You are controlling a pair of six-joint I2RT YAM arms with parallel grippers.
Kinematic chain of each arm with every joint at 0, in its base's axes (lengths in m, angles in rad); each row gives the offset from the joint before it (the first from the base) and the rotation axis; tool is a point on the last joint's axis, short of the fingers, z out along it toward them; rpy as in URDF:
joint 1: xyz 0 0 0.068 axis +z
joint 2: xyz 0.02 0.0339 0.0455 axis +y
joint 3: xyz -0.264 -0.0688 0 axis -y
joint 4: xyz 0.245 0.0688 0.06 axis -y
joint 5: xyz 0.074 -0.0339 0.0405 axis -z
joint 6: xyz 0.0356 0 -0.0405 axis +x
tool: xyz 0 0 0 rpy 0 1.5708 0
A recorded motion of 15 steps. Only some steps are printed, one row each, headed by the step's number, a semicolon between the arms.
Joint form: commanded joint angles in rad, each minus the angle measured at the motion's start. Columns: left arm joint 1, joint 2, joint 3, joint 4, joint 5, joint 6; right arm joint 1, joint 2, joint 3, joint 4, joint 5, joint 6.
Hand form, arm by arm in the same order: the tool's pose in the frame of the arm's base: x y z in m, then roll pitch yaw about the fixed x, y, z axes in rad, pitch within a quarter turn. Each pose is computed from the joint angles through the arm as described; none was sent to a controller.
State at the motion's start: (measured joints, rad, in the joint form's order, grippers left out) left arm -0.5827 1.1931 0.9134 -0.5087 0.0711 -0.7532; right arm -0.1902 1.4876 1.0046 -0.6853 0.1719 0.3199
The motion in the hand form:
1: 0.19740 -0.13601 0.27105 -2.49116 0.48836 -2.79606; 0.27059 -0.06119 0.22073 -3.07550 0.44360 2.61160
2: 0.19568 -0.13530 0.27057 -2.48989 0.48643 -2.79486; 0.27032 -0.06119 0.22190 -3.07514 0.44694 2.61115
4: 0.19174 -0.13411 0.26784 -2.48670 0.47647 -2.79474; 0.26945 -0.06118 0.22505 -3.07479 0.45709 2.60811
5: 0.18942 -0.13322 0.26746 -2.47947 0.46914 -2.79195; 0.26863 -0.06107 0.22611 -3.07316 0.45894 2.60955
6: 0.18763 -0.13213 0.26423 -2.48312 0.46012 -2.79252; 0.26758 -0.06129 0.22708 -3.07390 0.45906 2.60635
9: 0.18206 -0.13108 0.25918 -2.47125 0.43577 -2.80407; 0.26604 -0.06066 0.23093 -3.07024 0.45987 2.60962
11: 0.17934 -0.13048 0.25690 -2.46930 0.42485 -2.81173; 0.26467 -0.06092 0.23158 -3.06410 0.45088 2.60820
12: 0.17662 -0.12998 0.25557 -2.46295 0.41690 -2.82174; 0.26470 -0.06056 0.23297 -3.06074 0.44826 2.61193
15: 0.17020 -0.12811 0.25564 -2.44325 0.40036 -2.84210; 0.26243 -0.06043 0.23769 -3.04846 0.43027 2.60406
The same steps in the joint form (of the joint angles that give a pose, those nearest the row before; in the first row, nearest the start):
1: -0.0124 -0.0533 -0.0344 -0.0113 -0.0159 -0.0428; -0.0062 -0.0364 -0.0121 -0.0249 0.0322 -0.0131
2: -0.0140 -0.0609 -0.0405 -0.0128 -0.0159 -0.0460; -0.0062 -0.0395 -0.0106 -0.0264 0.0337 -0.0131
4: -0.0186 -0.0763 -0.0589 -0.0129 -0.0113 -0.0551; -0.0062 -0.0486 -0.0075 -0.0295 0.0383 -0.0116
5: -0.0201 -0.0870 -0.0666 -0.0144 -0.0052 -0.0628; -0.0062 -0.0532 -0.0075 -0.0326 0.0398 -0.0131
6: -0.0202 -0.0931 -0.0804 -0.0144 -0.0021 -0.0674; -0.0077 -0.0578 -0.0075 -0.0371 0.0398 -0.0116
9: -0.0263 -0.1131 -0.1095 -0.0098 0.0238 -0.0782; -0.0062 -0.0671 0.0001 -0.0540 0.0429 -0.0130
11: -0.0293 -0.1223 -0.1219 -0.0113 0.0347 -0.0812; -0.0077 -0.0687 0.0032 -0.0693 0.0460 -0.0115
12: -0.0324 -0.1330 -0.1326 -0.0113 0.0484 -0.0813; -0.0062 -0.0686 0.0093 -0.0785 0.0475 -0.0130
15: -0.0370 -0.1621 -0.1479 -0.0205 0.0820 -0.0812; -0.0062 -0.0717 0.0292 -0.1245 0.0567 -0.0024

